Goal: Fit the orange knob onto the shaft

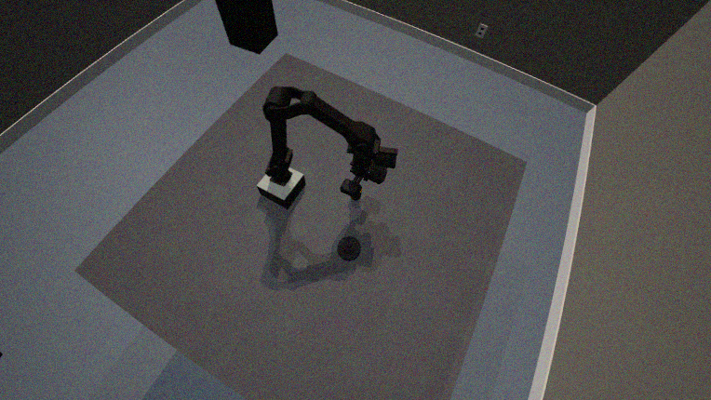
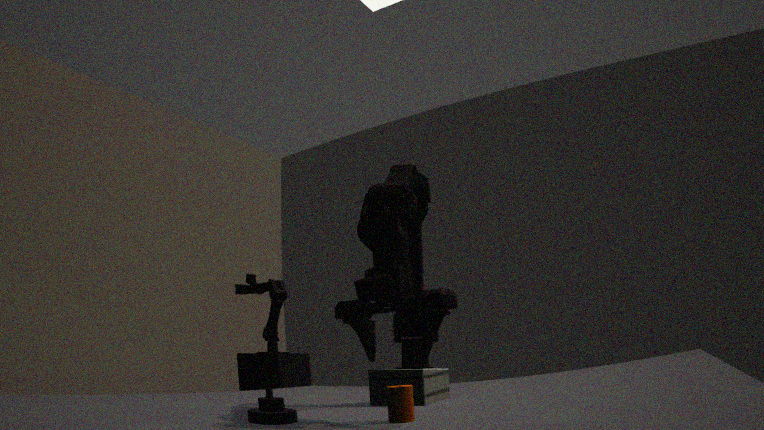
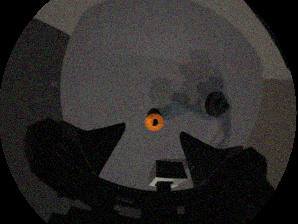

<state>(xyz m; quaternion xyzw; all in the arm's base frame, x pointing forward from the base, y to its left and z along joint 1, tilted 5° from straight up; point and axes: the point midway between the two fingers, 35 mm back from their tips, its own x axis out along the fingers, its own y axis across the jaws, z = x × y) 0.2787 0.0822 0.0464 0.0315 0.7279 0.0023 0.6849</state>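
Right now the orange knob is 7 cm below my gripper tip. The rest, counted from my gripper tip: round pedestal: 21 cm to the right, 7 cm below, 6 cm ahead.
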